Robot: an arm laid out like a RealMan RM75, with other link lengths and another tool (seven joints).
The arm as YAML. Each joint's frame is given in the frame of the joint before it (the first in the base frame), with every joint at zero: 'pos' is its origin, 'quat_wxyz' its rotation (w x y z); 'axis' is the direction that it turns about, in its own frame. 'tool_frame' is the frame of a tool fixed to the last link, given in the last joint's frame.
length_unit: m
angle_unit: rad
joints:
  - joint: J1
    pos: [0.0, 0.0, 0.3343]
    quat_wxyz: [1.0, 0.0, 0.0, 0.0]
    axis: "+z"
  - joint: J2
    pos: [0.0, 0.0, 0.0]
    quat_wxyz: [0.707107, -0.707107, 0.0, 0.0]
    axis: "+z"
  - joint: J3
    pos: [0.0, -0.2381, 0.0]
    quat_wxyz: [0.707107, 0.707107, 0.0, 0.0]
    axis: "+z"
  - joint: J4
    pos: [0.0, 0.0, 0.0]
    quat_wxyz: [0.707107, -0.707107, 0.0, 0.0]
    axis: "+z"
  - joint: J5
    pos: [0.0, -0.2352, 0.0]
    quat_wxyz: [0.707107, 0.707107, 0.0, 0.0]
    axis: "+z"
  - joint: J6
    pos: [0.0, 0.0, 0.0]
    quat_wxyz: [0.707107, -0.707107, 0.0, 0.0]
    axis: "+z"
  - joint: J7
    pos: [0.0, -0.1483, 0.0]
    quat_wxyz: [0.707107, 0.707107, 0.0, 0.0]
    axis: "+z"
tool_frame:
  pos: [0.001, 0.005, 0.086]
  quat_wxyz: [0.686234, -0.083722, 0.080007, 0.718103]
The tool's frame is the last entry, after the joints.
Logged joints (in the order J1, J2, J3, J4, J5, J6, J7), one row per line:
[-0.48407, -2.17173, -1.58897, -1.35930, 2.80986, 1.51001, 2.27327]
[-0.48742, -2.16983, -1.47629, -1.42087, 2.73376, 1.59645, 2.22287]
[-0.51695, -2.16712, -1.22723, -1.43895, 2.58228, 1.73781, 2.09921]
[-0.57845, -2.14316, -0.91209, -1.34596, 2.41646, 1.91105, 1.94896]
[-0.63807, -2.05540, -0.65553, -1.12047, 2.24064, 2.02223, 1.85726]
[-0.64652, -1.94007, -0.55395, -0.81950, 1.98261, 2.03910, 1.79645]
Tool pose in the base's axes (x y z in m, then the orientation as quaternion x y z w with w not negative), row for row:
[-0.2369, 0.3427, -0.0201, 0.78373, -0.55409, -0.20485, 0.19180]
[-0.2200, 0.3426, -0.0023, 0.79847, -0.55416, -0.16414, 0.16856]
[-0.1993, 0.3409, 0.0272, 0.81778, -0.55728, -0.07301, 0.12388]
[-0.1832, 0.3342, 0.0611, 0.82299, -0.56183, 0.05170, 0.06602]
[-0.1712, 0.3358, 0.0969, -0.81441, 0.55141, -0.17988, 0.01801]
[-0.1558, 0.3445, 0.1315, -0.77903, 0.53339, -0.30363, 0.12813]
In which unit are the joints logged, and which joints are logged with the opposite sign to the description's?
The joints are logged in radians. Opposite sign: J3, J4, J7.
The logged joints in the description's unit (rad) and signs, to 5 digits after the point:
[-0.48407, -2.17173, 1.58897, 1.35930, 2.80986, 1.51001, -2.27327]
[-0.48742, -2.16983, 1.47629, 1.42087, 2.73376, 1.59645, -2.22287]
[-0.51695, -2.16712, 1.22723, 1.43895, 2.58228, 1.73781, -2.09921]
[-0.57845, -2.14316, 0.91209, 1.34596, 2.41646, 1.91105, -1.94896]
[-0.63807, -2.05540, 0.65553, 1.12047, 2.24064, 2.02223, -1.85726]
[-0.64652, -1.94007, 0.55395, 0.81950, 1.98261, 2.03910, -1.79645]

